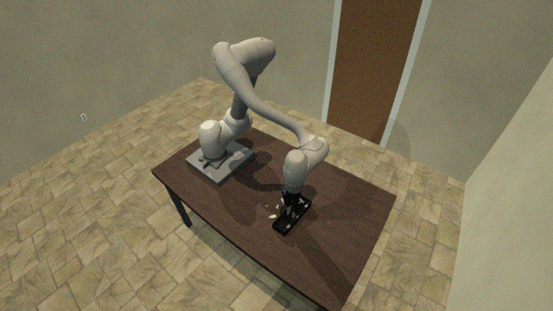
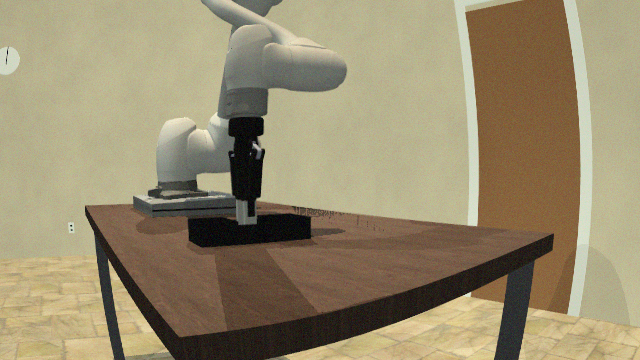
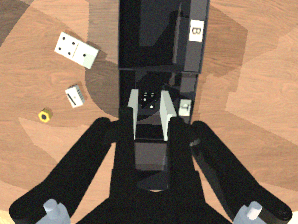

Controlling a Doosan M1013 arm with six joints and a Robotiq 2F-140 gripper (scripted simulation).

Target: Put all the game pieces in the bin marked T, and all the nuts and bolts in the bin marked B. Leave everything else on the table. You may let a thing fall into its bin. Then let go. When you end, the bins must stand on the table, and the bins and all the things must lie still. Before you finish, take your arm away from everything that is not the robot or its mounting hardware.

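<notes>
Right now my hand is 1 cm short of the black bin and 3 cm above it. The rest, counted from my hand: white domino: 9 cm behind, 7 cm to the left, 4 cm below; then gold ring-shaped nut: 15 cm behind, 1 cm to the right, 5 cm below; then dark piece: 3 cm below.
</notes>
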